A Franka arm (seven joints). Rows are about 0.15 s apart.
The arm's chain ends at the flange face. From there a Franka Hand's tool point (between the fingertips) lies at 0.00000 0.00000 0.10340 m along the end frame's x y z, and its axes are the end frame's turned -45 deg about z.
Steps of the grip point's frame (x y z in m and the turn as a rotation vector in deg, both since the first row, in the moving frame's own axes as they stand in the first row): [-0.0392 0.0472 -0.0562 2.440 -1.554 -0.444]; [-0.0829 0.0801 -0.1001 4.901 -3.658 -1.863]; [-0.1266 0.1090 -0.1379 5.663 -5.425 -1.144]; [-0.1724 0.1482 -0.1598 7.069 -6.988 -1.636]
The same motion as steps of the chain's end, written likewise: [0.0108 0.0622 -0.0561 0.626 -2.824 -0.444]; [0.0089 0.1167 -0.0995 0.879 -6.052 -1.863]; [0.0017 0.1668 -0.1369 0.168 -7.840 -1.144]; [0.0007 0.2265 -0.1582 0.057 -9.940 -1.636]
